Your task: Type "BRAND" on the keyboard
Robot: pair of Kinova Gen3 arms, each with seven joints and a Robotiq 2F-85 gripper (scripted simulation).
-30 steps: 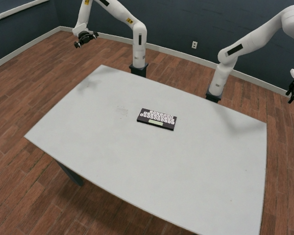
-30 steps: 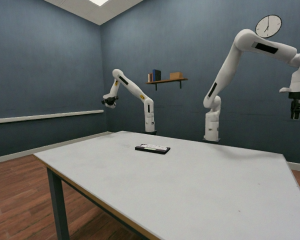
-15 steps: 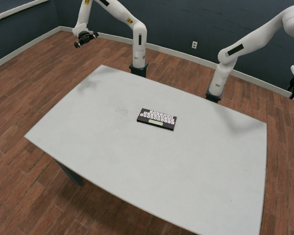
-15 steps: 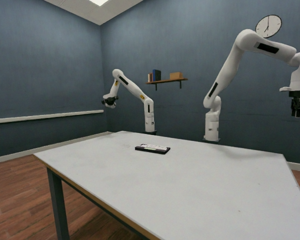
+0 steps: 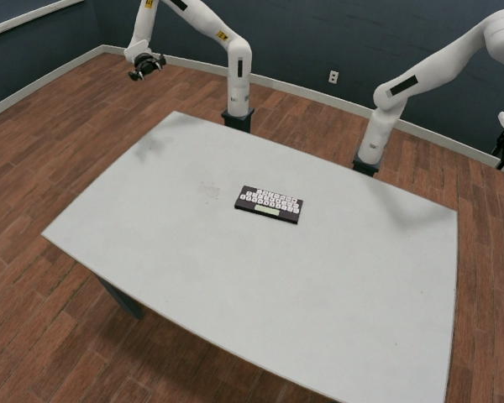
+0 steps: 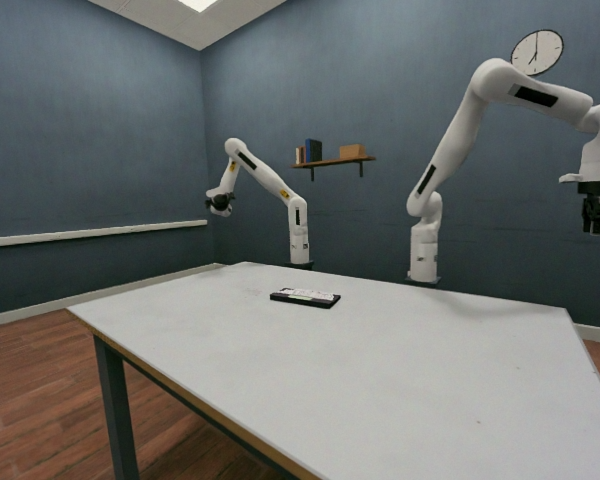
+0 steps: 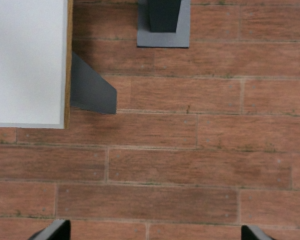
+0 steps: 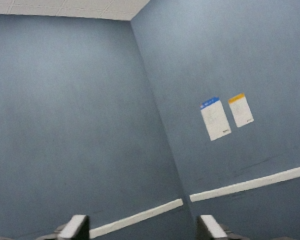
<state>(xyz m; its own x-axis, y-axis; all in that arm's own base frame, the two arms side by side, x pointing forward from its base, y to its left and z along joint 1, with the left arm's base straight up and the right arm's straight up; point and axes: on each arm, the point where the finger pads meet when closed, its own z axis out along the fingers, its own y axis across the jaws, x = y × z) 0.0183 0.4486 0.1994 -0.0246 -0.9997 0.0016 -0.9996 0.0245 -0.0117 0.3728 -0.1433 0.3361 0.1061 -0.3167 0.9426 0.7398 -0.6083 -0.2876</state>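
Note:
My right gripper is now 4 cm short of the key, 47 cm to the right of it and 32 cm above it.

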